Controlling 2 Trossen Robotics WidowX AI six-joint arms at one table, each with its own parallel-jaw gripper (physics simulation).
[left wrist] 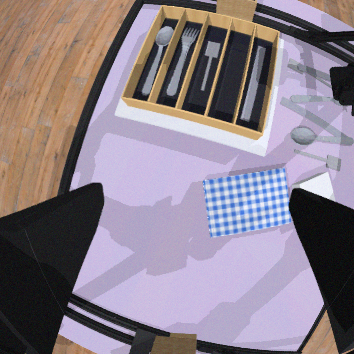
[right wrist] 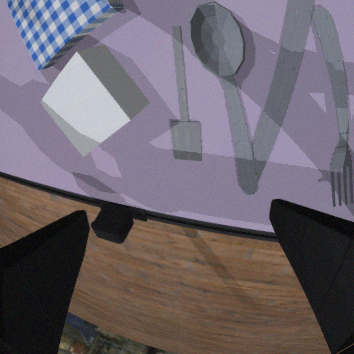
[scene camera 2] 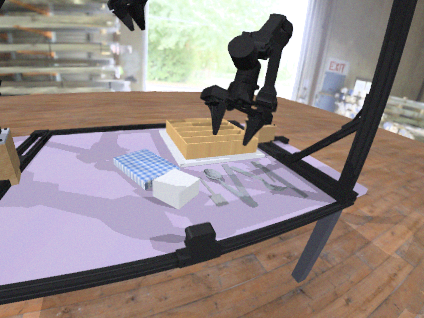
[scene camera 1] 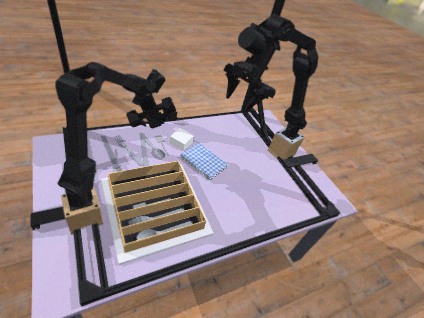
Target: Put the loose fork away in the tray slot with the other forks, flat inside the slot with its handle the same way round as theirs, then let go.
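The loose fork lies flat on the table among other loose cutlery; its tines point down in the right wrist view. The wooden tray has five slots. A fork lies in its second slot from the left in the left wrist view, tines up in the picture, handle down. My right gripper is open and empty, above the table, apart from the fork. My left gripper is open and empty, high above the table.
A loose spoon, a small spatula and a long flat piece lie near the fork. A white block and a blue checked cloth lie beside them. A black frame borders the table.
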